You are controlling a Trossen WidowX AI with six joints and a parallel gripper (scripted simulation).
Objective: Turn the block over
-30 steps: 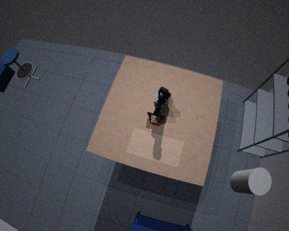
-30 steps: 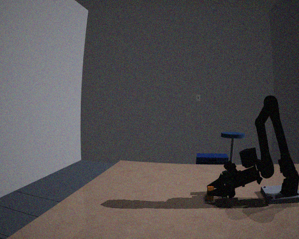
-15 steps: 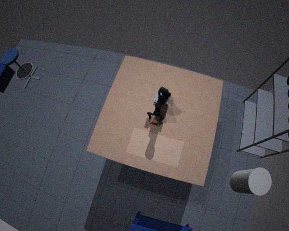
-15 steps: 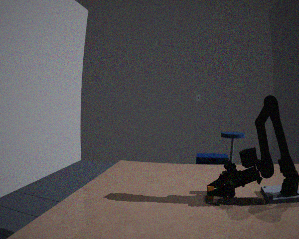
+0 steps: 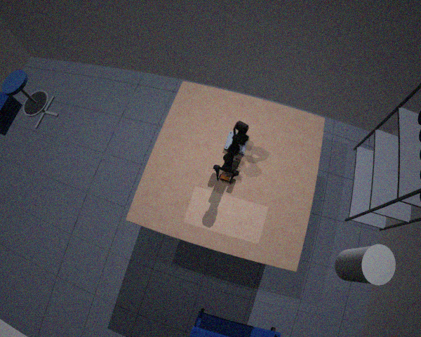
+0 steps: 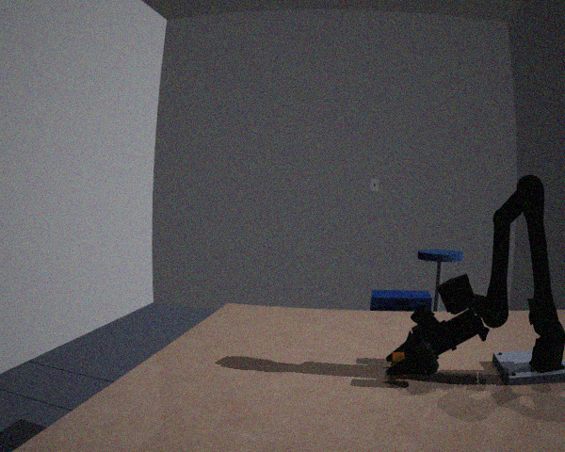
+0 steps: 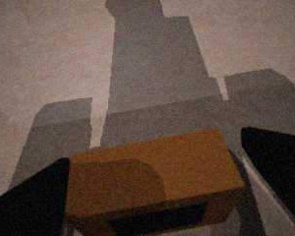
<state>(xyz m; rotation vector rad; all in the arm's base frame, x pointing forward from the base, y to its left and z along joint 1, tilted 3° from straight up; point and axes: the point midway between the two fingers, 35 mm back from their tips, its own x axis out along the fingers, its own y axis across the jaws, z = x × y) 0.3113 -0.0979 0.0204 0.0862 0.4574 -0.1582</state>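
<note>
My gripper tip is now 30 mm past the block and 10 mm to the right of it.
</note>
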